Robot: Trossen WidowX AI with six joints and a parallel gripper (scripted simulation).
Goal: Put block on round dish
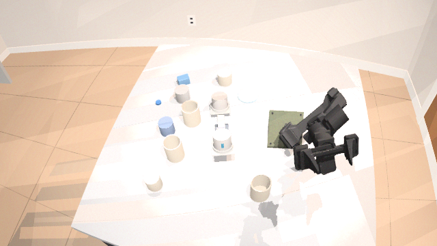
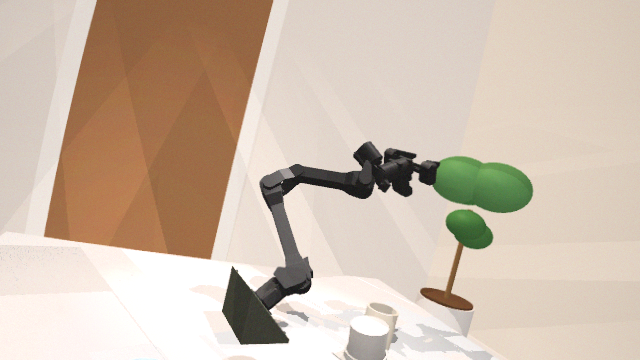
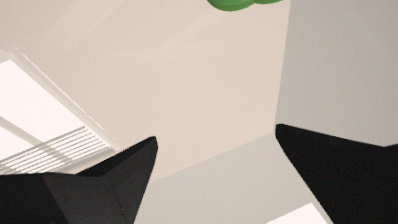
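Now: gripper tip 520 mm to the left of the grey block, 490 mm short of it and 460 mm above it. Round my gripper tip: blue cup: 670 mm ahead, 460 mm below, 340 mm to the right; balance beam: 460 mm below, 450 mm ahead, 400 mm to the right; dish: 650 mm to the right, 490 mm below, 400 mm ahead.
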